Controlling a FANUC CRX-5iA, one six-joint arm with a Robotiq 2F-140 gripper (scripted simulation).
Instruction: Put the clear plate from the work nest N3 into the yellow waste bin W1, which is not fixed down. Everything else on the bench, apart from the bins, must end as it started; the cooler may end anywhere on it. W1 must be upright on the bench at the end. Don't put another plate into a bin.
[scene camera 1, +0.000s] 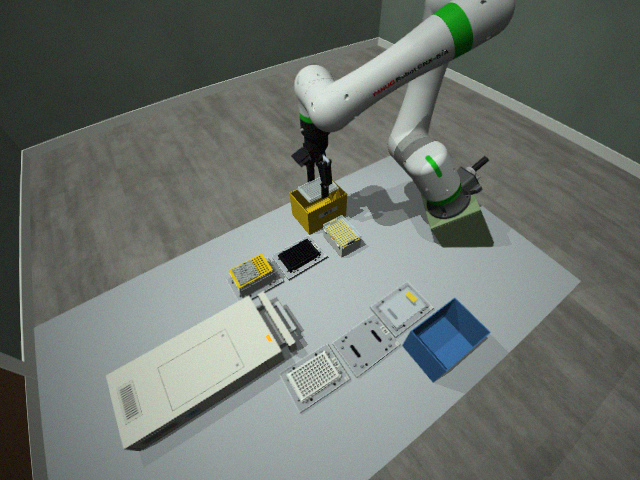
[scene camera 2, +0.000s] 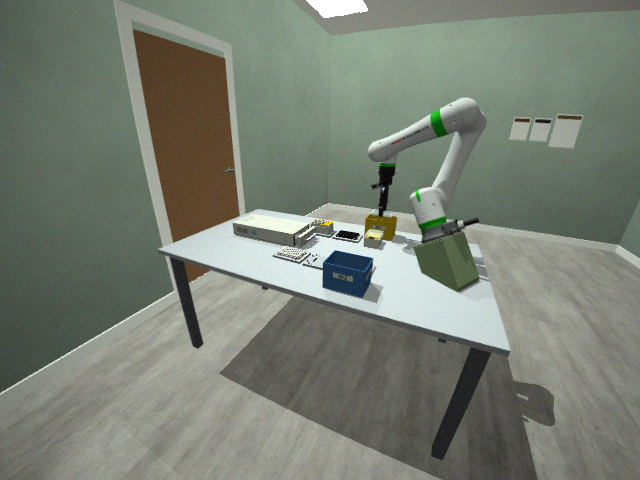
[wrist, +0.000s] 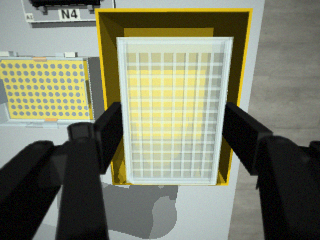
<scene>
In view: my gripper (scene camera 1: 318, 189), a clear plate (wrist: 167, 84), a white plate (scene camera 1: 327, 372), a blue bin (scene camera 1: 449, 335) and a yellow waste bin (scene camera 1: 312, 216).
The blue bin is seen too in scene camera 2 (scene camera 2: 348, 273). The yellow waste bin also shows in the wrist view (wrist: 109, 27). My gripper shows as well in the wrist view (wrist: 172, 116). The wrist view does not show the white plate: it is out of frame. The wrist view does not show the blue bin: it is out of frame.
</scene>
